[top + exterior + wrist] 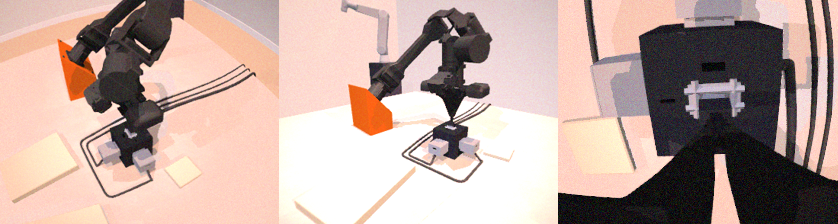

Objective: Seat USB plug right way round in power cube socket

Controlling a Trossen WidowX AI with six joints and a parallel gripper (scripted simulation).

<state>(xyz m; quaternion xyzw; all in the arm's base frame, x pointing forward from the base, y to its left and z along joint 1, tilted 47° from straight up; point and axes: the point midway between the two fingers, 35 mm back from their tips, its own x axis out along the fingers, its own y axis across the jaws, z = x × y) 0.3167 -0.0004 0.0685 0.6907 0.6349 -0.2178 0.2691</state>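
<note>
My gripper tip is now 2 cm above the USB plug.
</note>
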